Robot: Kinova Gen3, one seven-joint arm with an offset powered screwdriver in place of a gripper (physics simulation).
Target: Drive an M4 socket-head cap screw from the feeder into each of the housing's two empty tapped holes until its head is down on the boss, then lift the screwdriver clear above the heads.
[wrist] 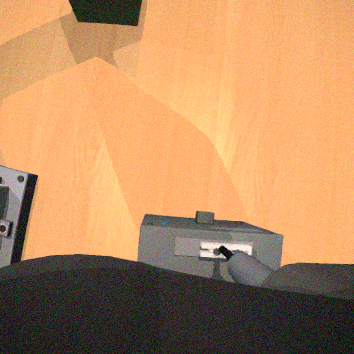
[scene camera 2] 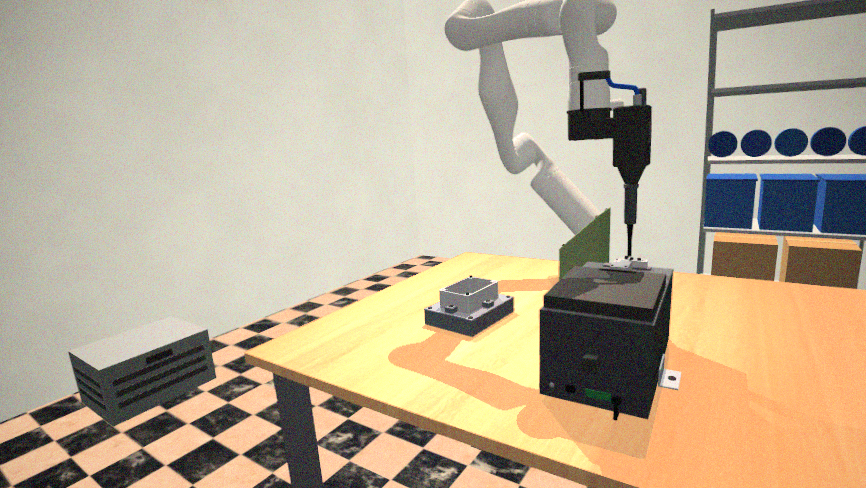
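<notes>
The black screwdriver (scene camera 2: pixel 629 254) (wrist: pixel 222 249) points straight down, its thin bit tip at the pale pick-up plate (scene camera 2: pixel 641 264) (wrist: pixel 245 247) on top of the black screw feeder (scene camera 2: pixel 596 351) (wrist: pixel 162 250). Small dark screw heads show on that plate near the tip. Whether a screw sits on the bit is too small to tell. The light grey housing (scene camera 2: pixel 455 300) stands on a dark base, apart from the feeder, left of it in the scene view. Two small side bosses (scene camera 2: pixel 450 309) (scene camera 2: pixel 487 303) show dark centres; part of the housing's side (wrist: pixel 19 195) shows at the wrist view's left edge.
A green upright panel (scene camera 2: pixel 584 245) stands behind the feeder near the arm's base. A white bracket (scene camera 2: pixel 670 380) sits at the feeder's lower right. The wooden table (scene camera 2: pixel 339 339) carries these. A shelf rack (scene camera 2: pixel 707 181) stands behind, and a grey vented box (scene camera 2: pixel 145 366) is at the left.
</notes>
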